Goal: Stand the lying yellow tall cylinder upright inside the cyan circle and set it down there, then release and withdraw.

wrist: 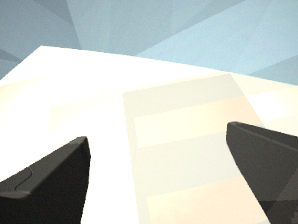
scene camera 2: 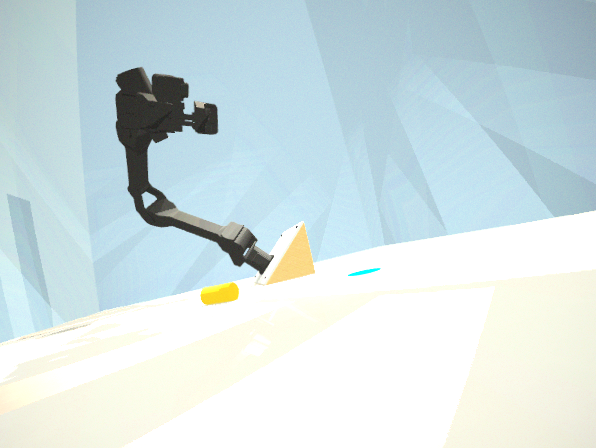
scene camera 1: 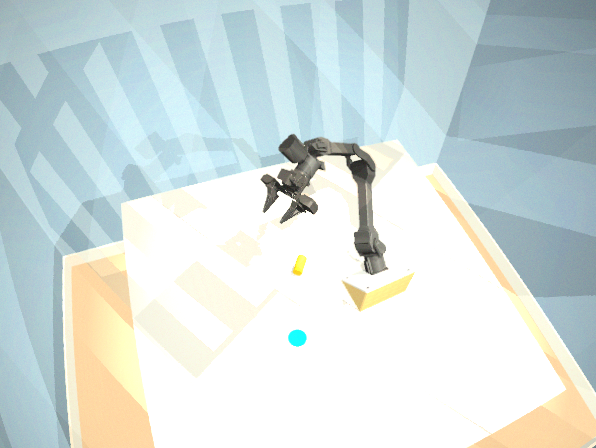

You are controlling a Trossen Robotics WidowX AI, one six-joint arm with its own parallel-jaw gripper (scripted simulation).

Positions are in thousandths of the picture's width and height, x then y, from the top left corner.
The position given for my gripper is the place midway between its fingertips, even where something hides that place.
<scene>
My gripper (scene camera 2: 321, 244) is open and holds nothing.
My gripper also shows in the wrist view (wrist: 535, 623) and in scene camera 1 (scene camera 1: 456, 485).
</scene>
